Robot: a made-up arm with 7 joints. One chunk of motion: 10 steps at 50 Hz.
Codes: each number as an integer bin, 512 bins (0 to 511) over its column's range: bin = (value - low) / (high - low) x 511, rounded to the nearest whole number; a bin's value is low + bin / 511 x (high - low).
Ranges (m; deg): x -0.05..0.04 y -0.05..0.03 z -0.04..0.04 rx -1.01..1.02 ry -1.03..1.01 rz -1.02..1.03
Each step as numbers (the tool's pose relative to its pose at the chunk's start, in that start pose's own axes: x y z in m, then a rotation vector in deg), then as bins.
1 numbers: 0.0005 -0.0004 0.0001 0.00 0.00 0.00
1 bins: 287 317 256 254 258 254
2 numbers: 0.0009 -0.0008 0.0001 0.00 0.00 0.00
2 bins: 289 314 256 254 258 254
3 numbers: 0.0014 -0.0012 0.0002 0.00 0.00 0.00
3 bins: 292 312 257 254 258 254
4 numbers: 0.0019 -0.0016 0.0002 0.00 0.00 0.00
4 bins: 295 309 257 254 258 254
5 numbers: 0.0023 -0.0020 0.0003 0.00 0.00 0.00
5 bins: 297 307 257 254 258 254
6 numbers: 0.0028 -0.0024 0.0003 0.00 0.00 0.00
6 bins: 300 304 257 254 258 254
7 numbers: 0.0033 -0.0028 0.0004 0.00 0.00 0.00
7 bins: 303 301 258 254 258 254
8 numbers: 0.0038 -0.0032 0.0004 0.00 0.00 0.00
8 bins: 305 299 258 254 258 254
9 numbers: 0.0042 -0.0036 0.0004 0.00 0.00 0.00
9 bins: 308 296 258 254 258 254
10 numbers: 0.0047 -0.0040 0.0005 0.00 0.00 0.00
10 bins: 311 294 259 254 258 254
